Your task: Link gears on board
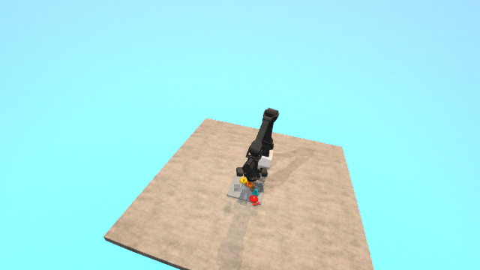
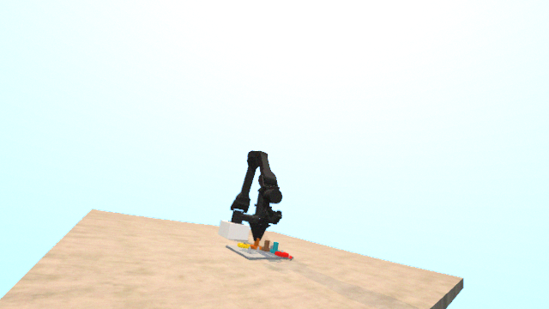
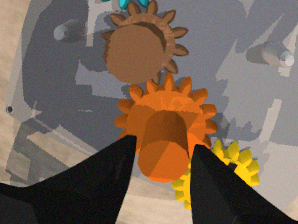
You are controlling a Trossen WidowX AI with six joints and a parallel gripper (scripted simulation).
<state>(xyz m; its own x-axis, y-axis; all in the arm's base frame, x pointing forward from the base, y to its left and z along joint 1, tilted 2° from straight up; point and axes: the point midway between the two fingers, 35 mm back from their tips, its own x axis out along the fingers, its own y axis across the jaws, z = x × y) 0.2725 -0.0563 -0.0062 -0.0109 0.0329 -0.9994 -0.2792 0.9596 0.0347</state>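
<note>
Right now the orange gear is 10 mm below my gripper tip. Also, from my gripper tip: brown gear (30 mm to the left, 30 mm ahead, 10 mm below); yellow gear (40 mm to the right, 20 mm below, 20 mm behind); teal gear (70 mm ahead, 50 mm to the left, 10 mm below).
</note>
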